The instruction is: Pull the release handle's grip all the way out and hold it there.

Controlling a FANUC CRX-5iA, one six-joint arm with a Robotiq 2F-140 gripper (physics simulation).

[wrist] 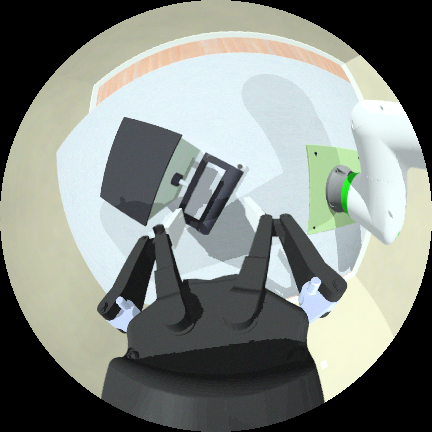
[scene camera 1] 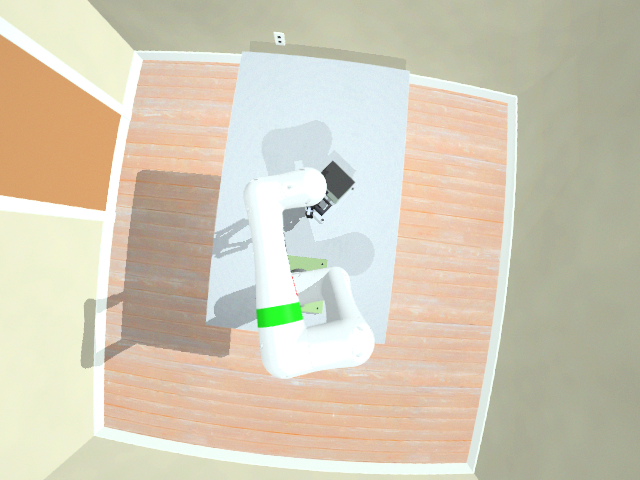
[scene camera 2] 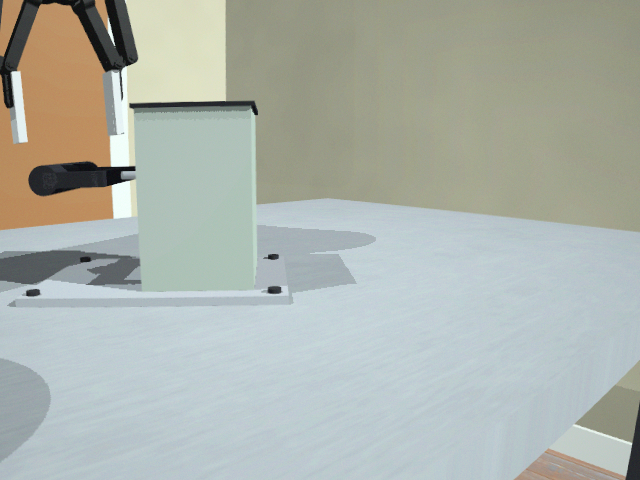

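Note:
The release handle has a dark rectangular frame with a thick round grip (scene camera 1: pixel 322 206) (scene camera 2: pixel 56 178) (wrist: pixel 222 200) along its outer side. It sticks out level from a pale green housing (scene camera 2: pixel 196 196) with a dark top (scene camera 1: pixel 337 179) (wrist: pixel 142 170). A short pale rod shows between handle and housing. My gripper (scene camera 2: pixel 68 137) (wrist: pixel 213 211) is open and empty. In scene camera 2 its white fingertips are above the grip with a gap. In the wrist view one fingertip is near the frame's housing side, the other beyond the grip. The arm hides most of the gripper in scene camera 1.
The housing stands on a bolted base plate (scene camera 2: pixel 155 300) on the grey table (scene camera 1: pixel 320 98) (scene camera 2: pixel 413 335). A black knob (wrist: pixel 177 179) is on its handle-side face. The arm's green mounting plate (scene camera 1: pixel 310 262) (wrist: pixel 317 200) is near the table's other end. A wall is behind the table.

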